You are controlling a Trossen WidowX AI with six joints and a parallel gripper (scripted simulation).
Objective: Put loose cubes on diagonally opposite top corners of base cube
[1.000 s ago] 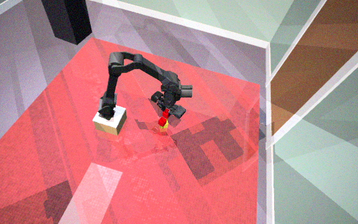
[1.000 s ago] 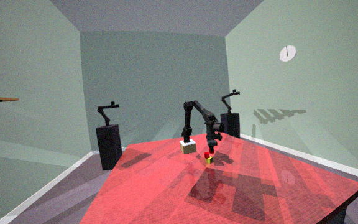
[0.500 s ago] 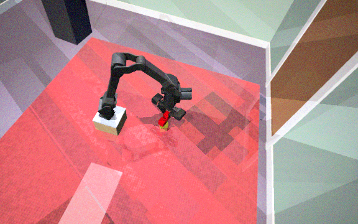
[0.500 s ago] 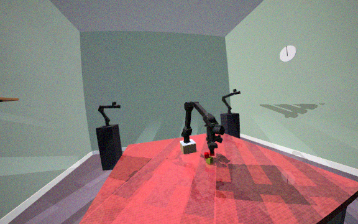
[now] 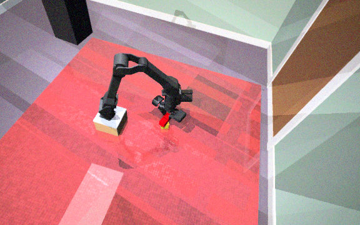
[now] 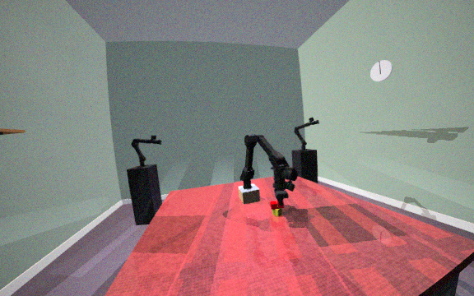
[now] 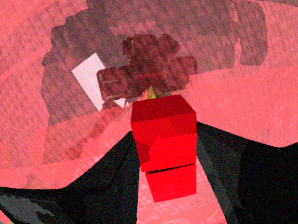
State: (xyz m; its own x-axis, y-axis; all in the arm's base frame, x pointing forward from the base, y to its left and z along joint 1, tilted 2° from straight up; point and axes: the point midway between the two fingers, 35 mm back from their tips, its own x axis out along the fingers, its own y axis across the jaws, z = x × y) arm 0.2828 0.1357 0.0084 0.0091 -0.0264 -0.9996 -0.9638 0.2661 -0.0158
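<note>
Now: the yellow base cube 20 mm to the right of my gripper tip and 40 mm below it.
</note>
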